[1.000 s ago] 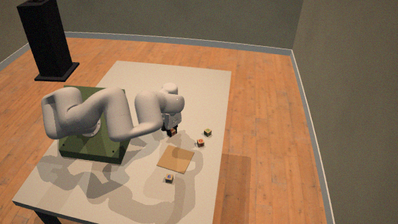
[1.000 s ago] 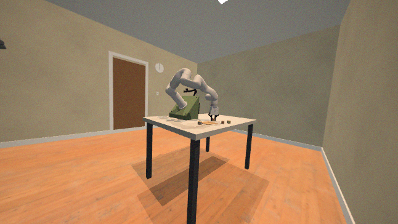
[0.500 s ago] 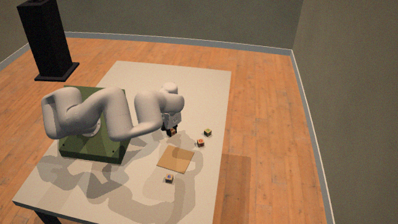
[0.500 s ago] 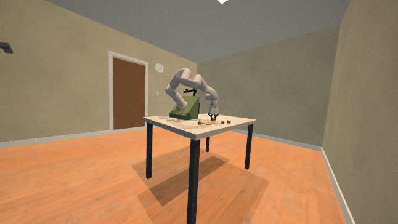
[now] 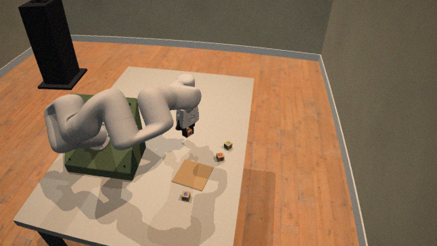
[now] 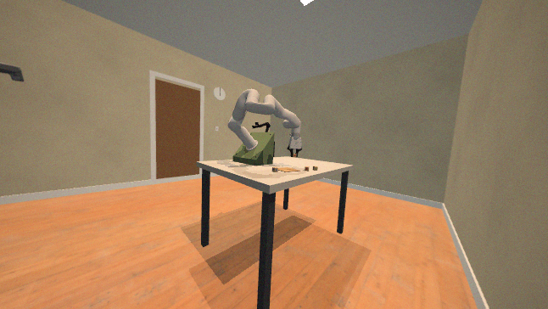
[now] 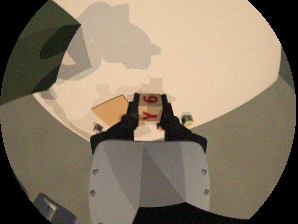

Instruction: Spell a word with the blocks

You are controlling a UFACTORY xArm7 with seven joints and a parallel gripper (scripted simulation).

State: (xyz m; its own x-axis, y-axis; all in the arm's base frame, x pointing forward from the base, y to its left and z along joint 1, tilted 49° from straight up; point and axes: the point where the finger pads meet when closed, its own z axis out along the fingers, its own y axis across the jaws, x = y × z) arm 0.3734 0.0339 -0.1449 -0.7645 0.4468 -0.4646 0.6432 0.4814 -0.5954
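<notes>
Now: the tan mat 4 cm ahead of my hand, 17 cm to the right of it and 10 cm below it. The rest, counted from my hand: red block 16 cm ahead, 6 cm to the right, 9 cm below.
</notes>
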